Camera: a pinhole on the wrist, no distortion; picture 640 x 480 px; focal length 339.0 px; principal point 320.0 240.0 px. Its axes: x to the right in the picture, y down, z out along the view. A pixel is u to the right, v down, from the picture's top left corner.
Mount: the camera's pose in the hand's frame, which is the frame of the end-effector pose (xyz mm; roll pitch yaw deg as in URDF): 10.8 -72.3 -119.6 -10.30 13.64 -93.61
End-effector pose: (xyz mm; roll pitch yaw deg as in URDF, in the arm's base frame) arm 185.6 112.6 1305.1 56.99 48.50 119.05
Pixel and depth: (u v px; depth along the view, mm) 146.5 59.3 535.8
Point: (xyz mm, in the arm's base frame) 456.1 423.5 1650.8
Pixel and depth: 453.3 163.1 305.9
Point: 478.7 149.1 1227.2
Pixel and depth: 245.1 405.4 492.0
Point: 328.3 536.1 1124.9
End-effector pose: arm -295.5 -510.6 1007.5 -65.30 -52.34 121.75
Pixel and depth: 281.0 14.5 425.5
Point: -351.1 -924.2 1009.8
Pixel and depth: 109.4 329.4 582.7
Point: -780.9 -689.5 1281.1
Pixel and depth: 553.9 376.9 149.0
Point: -163.1 -537.8 1190.5
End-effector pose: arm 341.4 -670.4 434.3 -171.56 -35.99 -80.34
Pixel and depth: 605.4 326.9 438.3
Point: 929.0 -777.1 444.2
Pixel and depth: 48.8 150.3 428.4
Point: 282.6 -916.6 97.3
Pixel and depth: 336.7 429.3 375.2
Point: 605.3 -953.9 460.6
